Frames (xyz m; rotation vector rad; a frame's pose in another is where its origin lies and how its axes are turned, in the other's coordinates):
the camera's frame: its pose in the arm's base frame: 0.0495 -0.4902 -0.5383 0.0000 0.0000 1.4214
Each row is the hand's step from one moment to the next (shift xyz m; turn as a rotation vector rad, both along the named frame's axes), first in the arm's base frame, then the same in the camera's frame.
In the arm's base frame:
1: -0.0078 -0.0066 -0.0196 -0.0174 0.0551 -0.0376
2: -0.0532 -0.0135 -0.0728 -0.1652 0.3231 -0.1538
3: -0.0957 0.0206 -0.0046 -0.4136 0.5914 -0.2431
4: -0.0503 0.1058 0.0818 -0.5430 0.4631 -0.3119
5: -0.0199 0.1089 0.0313 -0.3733 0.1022 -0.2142
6: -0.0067 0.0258 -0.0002 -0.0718 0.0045 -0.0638
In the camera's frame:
1: -0.0077 0.0067 -0.0196 0.0519 0.0254 -0.0376
2: -0.0213 0.0506 -0.0728 0.2949 0.2115 -0.1538
3: 0.0061 0.0977 -0.0046 0.5233 0.4970 -0.2431
4: 0.0971 0.0655 0.0818 0.3771 0.6059 -0.3119
5: 0.1047 0.0359 0.0313 0.0455 0.3844 -0.2142
6: 0.0245 0.0105 -0.0002 -0.0062 0.0717 -0.0638

